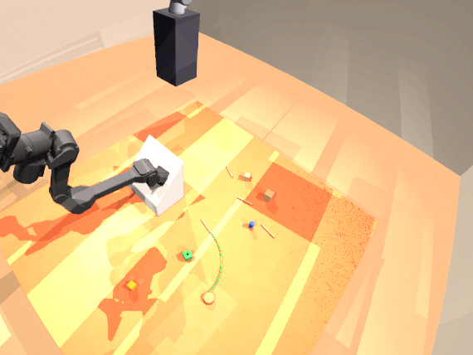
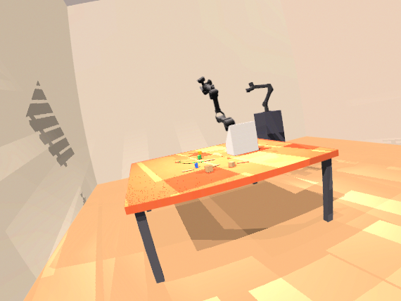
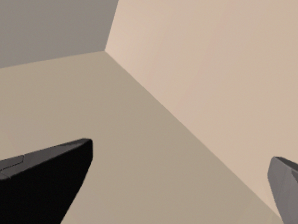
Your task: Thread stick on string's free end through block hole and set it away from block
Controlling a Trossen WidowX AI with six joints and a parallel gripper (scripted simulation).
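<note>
My gripper tip is 22 cm short of the green block, 36 cm to the right of it and 63 cm above it. Also, from my gripper tip: yellow cube 15 cm ahead, 14 cm to the left, 63 cm below; then thin wooden stick 20 cm ahead, 50 cm to the left, 64 cm below; then round wooden button 38 cm ahead, 29 cm to the left, 64 cm below.
</note>
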